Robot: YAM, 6 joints.
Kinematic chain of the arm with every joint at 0, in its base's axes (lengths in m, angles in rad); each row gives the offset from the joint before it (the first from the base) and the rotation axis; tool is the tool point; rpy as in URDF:
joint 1: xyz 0 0 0.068 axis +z
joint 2: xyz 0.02 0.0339 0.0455 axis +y
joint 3: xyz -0.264 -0.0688 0 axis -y
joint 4: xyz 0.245 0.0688 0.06 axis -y
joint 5: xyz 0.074 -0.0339 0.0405 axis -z
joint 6: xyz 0.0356 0 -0.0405 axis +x
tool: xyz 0 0 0 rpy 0 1.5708 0
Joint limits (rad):
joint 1: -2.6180..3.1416
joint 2: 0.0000..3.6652
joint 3: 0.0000..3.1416
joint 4: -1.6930..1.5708
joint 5: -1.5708..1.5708
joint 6: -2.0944..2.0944
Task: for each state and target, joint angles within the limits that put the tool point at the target. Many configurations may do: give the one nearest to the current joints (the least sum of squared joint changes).
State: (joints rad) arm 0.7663 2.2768 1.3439 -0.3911 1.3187 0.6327
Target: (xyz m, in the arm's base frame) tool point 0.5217 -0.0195 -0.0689
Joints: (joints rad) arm 0.0243 2.9379 2.0070 -0.0706 1.1294 0.6327
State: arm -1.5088 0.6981 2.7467 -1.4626 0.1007 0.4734
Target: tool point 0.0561 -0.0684 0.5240
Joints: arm -0.9325 1.1666 2.1439 -1.6588 -0.1210 0.4734
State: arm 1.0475 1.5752 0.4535 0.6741 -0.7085 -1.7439
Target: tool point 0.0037 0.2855 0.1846
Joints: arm 1.4727 1.4883 0.5276 0.7020 -0.7509 -1.7439
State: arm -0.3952 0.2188 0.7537 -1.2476 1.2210 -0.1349
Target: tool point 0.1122 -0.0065 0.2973
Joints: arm 0.2277 0.6911 0.8048 -1.0344 1.0959 -0.1349
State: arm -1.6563 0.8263 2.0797 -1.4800 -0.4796 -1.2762
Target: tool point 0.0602 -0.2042 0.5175
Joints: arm -1.3658 1.3909 2.0775 -1.2651 -0.5098 -1.2762
